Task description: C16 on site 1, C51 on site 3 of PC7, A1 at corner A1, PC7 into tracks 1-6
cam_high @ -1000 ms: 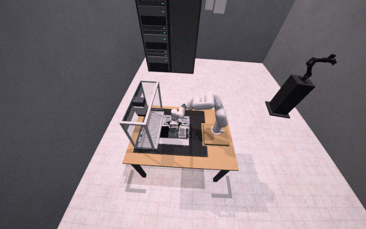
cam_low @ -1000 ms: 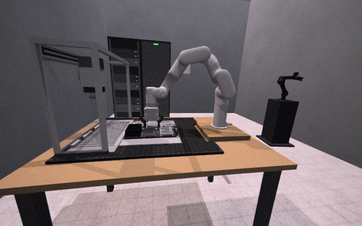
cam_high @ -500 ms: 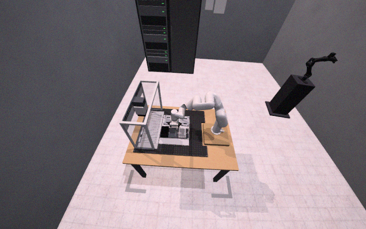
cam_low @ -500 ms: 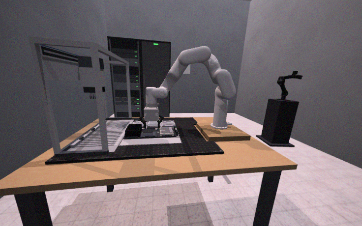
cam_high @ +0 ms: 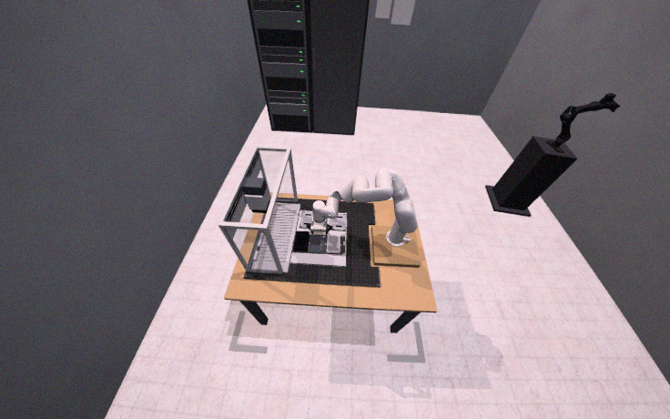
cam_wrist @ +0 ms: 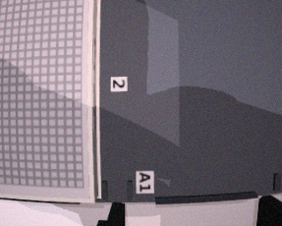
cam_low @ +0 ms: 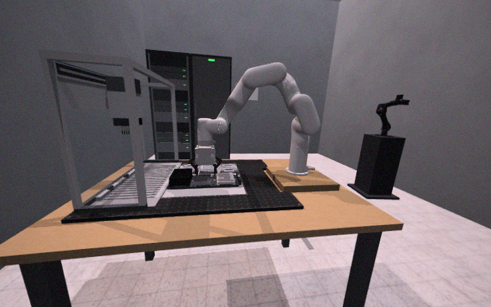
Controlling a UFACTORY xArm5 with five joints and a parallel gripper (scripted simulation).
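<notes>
Right now the grey plate carrier PC7 is 1 cm behind my hand and 8 cm to the left of it. The rest, counted from my hand: post: 16 cm ahead, 32 cm to the left, 23 cm above; then 96-well plate C15: 11 cm to the right.
</notes>
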